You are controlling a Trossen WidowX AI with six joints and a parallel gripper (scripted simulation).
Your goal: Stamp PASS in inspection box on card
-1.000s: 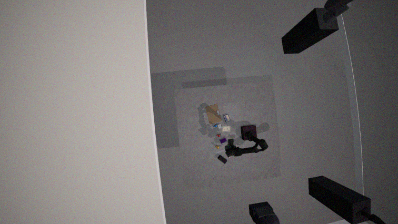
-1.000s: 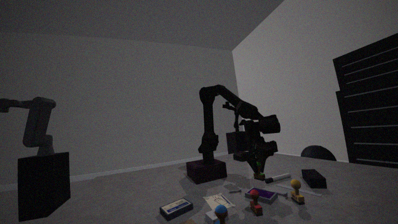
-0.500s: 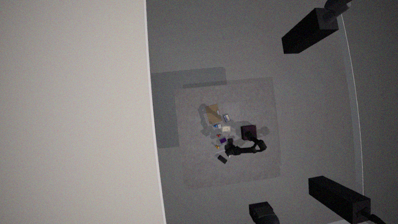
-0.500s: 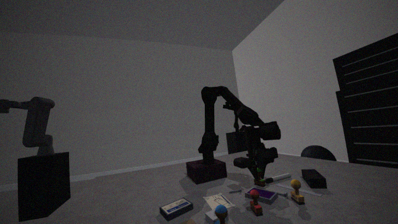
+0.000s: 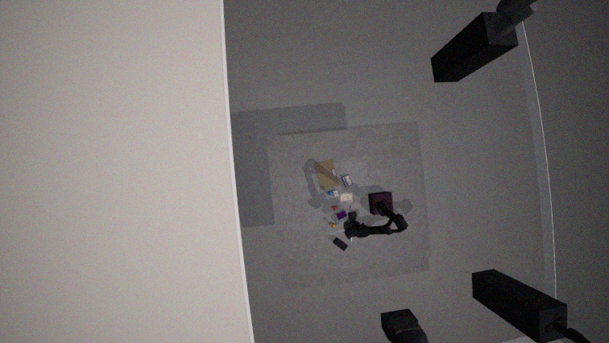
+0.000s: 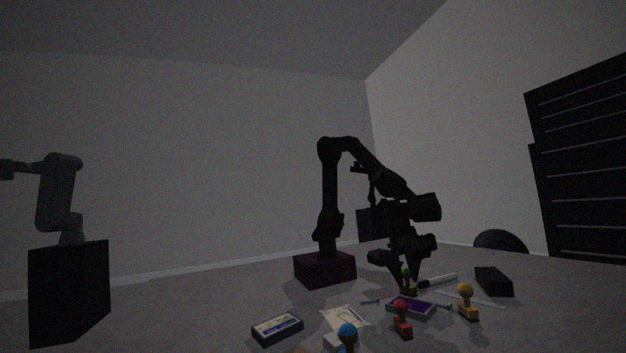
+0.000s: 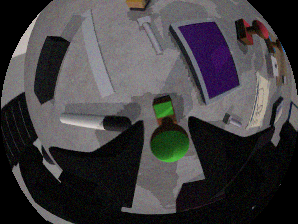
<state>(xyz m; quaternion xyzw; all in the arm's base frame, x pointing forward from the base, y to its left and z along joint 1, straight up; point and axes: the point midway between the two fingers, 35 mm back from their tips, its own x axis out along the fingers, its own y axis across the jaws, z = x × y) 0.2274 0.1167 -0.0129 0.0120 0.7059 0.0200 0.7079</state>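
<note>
My gripper tip is now 1 cm above the green-knobbed stamp. Round my gripper tip: purple ink pad (6 cm ahead, 6 cm to the right, 2 cm below); then ruler (10 cm ahead, 8 cm to the left, 3 cm below); then marker (1 cm behind, 9 cm to the left, 2 cm below).
</note>
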